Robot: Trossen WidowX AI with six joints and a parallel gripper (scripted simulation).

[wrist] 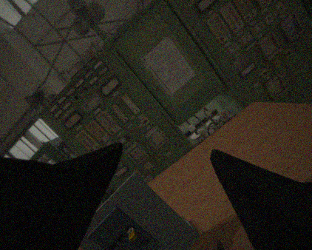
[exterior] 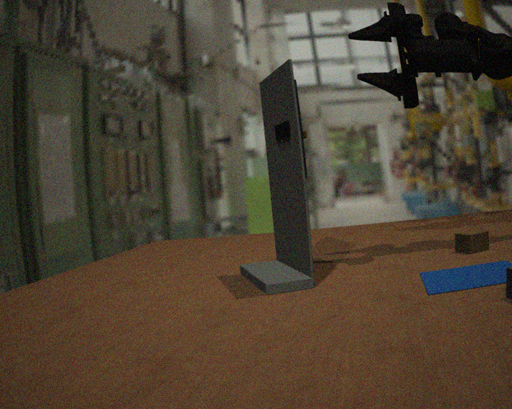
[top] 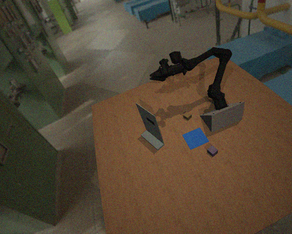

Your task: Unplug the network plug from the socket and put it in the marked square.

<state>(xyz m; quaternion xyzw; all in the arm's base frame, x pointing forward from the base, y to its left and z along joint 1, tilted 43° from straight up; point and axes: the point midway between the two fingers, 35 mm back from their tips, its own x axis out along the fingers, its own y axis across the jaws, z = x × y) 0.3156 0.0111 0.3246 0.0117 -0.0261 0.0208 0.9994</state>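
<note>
The network plug lies 8 cm ahead of my gripper tip, 19 cm to the left of it and 13 cm below it. From my gripper tip the other things lie so: grey upright panel: 9 cm ahead, 21 cm to the left, 19 cm below; then dark brown cube: 15 cm behind, 13 cm to the left, 29 cm below; then blue marked square: 14 cm behind, 30 cm to the left, 30 cm below.
</note>
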